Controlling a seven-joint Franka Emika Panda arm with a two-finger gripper.
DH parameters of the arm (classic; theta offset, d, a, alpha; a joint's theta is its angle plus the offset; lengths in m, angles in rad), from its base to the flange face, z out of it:
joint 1: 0 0.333 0 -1.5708
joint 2: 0 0 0 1.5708
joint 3: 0 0.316 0.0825 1.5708
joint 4: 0 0 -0.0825 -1.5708
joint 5: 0 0.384 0 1.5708
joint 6: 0 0 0.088 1.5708
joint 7: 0 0.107 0 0
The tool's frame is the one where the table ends.
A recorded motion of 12 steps. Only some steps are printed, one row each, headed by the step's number.
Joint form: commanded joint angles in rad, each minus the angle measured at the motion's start. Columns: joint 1, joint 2, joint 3, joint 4, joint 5, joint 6, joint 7.
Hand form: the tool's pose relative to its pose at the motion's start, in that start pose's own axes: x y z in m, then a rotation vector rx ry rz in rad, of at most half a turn. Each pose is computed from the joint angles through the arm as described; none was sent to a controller.
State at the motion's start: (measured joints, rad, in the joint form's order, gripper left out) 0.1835 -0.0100 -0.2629 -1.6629 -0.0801 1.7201 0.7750
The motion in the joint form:
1: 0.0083 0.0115 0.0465 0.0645 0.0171 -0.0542 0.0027
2: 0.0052 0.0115 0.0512 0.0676 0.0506 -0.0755 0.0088
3: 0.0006 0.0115 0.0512 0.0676 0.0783 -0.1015 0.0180
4: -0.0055 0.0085 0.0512 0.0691 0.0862 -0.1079 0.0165
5: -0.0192 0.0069 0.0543 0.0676 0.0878 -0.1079 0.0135
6: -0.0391 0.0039 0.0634 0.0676 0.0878 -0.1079 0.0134
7: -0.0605 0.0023 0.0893 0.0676 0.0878 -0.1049 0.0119
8: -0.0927 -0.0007 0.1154 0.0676 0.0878 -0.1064 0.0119
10: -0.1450 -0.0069 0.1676 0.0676 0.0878 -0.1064 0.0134
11: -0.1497 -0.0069 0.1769 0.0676 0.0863 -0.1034 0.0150
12: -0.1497 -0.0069 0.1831 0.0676 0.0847 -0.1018 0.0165
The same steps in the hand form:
1: -0.0210 -0.0233 -0.0221 0.0143 -0.0100 -0.0462
2: -0.0254 -0.0246 -0.0219 0.0244 -0.0467 -0.0389
3: -0.0276 -0.0228 -0.0197 0.0242 -0.0848 -0.0239
4: -0.0265 -0.0198 -0.0213 0.0284 -0.0923 -0.0188
5: -0.0226 -0.0154 -0.0210 0.0294 -0.0935 -0.0111
6: -0.0186 -0.0105 -0.0222 0.0313 -0.0918 -0.0003
7: -0.0204 -0.0121 -0.0236 0.0349 -0.0886 -0.0061
8: -0.0185 -0.0089 -0.0249 0.0358 -0.0877 0.0001
10: -0.0193 -0.0075 -0.0285 0.0402 -0.0833 0.0019
11: -0.0208 -0.0095 -0.0289 0.0414 -0.0801 -0.0011
12: -0.0230 -0.0119 -0.0293 0.0417 -0.0779 -0.0058

